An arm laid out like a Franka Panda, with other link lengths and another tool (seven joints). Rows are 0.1 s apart.
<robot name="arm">
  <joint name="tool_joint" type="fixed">
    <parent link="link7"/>
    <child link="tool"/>
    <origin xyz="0.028 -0.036 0.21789" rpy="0 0.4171 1.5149"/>
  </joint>
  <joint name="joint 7" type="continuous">
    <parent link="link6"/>
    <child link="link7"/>
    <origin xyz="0 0.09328 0" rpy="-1.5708 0 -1.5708"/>
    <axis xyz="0 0 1"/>
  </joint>
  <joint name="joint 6" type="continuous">
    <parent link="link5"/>
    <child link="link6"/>
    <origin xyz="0 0 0" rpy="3.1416 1.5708 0"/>
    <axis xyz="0 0 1"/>
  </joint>
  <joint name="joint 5" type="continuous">
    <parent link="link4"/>
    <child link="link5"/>
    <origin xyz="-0.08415 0.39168 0" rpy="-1.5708 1.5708 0"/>
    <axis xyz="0 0 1"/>
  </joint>
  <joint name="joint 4" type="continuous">
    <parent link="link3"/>
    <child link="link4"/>
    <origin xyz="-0.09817 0 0" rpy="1.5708 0 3.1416"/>
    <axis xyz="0 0 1"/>
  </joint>
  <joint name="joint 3" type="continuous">
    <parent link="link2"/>
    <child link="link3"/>
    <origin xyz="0.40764 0 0" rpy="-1.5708 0 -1.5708"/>
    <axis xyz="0 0 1"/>
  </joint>
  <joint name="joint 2" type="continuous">
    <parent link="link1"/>
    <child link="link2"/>
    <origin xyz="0 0 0" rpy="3.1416 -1.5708 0"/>
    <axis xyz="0 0 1"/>
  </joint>
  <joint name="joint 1" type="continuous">
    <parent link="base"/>
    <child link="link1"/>
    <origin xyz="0 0 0.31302" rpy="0 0 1.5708"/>
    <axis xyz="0 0 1"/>
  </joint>
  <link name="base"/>
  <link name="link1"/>
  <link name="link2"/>
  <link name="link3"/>
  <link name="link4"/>
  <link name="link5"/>
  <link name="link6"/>
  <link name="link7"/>
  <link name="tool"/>
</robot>
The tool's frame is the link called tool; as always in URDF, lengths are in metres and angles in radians. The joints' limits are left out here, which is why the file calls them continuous.
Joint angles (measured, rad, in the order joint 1, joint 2, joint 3, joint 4, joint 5, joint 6, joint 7), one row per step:
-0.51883 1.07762 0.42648 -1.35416 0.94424 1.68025 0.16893
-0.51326 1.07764 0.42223 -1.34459 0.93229 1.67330 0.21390
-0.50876 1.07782 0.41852 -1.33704 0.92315 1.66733 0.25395
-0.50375 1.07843 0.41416 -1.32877 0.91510 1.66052 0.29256
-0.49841 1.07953 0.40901 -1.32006 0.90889 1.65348 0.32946
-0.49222 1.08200 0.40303 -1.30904 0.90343 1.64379 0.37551
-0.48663 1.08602 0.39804 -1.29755 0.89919 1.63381 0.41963
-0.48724 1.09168 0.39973 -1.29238 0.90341 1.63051 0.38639
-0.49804 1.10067 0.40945 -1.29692 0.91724 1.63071 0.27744
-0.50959 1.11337 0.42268 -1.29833 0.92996 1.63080 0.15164
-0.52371 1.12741 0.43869 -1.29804 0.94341 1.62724 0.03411
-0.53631 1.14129 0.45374 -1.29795 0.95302 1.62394 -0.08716
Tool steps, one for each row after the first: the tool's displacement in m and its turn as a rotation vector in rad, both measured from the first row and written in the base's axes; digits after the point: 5 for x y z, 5 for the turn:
0.00007 -0.00004 0.00222 -0.01286 0.03823 0.00625
0.00008 -0.00006 0.00407 -0.02342 0.07330 0.01022
0.00024 0.00001 0.00584 -0.03343 0.10715 0.01398
0.00065 0.00002 0.00740 -0.04261 0.13983 0.01657
0.00128 0.00024 0.00932 -0.05133 0.18150 0.01862
0.00202 0.00065 0.01083 -0.05782 0.22192 0.02021
0.00261 0.00065 0.00882 -0.04701 0.18970 0.02474
0.00182 -0.00076 0.00242 -0.01378 0.09064 0.03004
0.00204 -0.00131 -0.00518 0.02231 -0.02681 0.03536
0.00300 -0.00209 -0.01107 0.06155 -0.13801 0.03589
0.00401 -0.00227 -0.01775 0.09598 -0.25335 0.03691

